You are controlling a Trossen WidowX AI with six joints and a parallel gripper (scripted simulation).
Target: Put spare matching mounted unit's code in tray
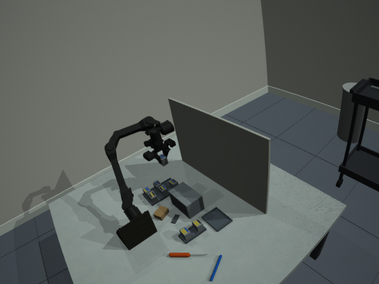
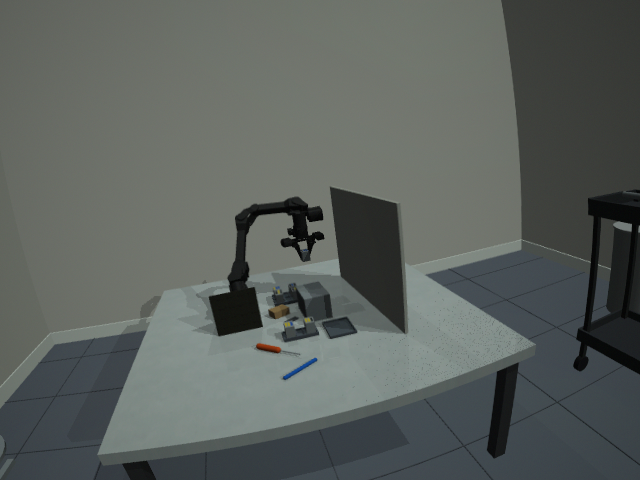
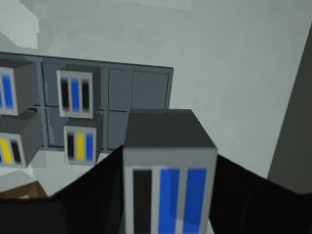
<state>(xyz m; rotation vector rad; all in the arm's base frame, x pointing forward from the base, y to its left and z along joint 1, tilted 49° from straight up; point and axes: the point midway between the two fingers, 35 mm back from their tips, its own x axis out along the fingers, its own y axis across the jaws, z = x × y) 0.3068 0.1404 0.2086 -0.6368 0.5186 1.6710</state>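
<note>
My gripper tip is now 420 mm to the left of the dark tray, 160 mm above it and 40 mm short of it. Also, from my gripper tip: grey unit (230 mm to the right, 110 mm below, 20 mm behind); grey spare (20 mm above); tan block (200 mm to the right, 160 mm behind, 150 mm below).
</note>
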